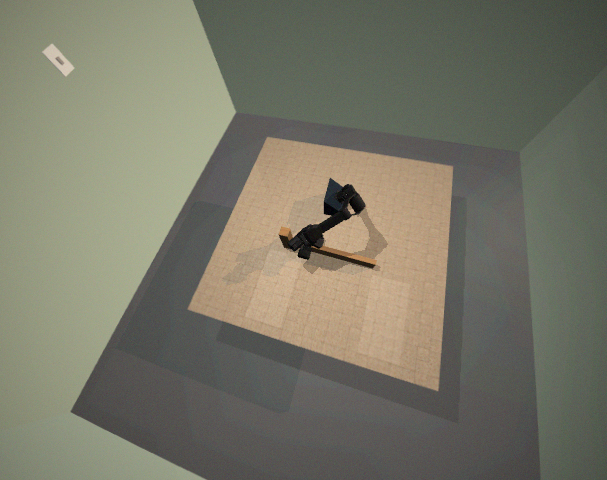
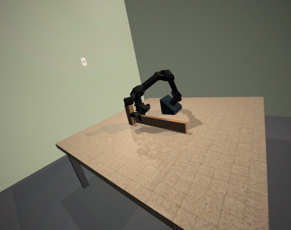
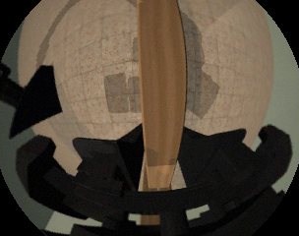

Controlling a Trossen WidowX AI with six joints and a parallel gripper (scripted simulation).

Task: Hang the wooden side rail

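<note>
Right now the headboard post is 12 cm to the right of my gripper tip, 4 cm above it and 1 cm ahead of it.
</note>
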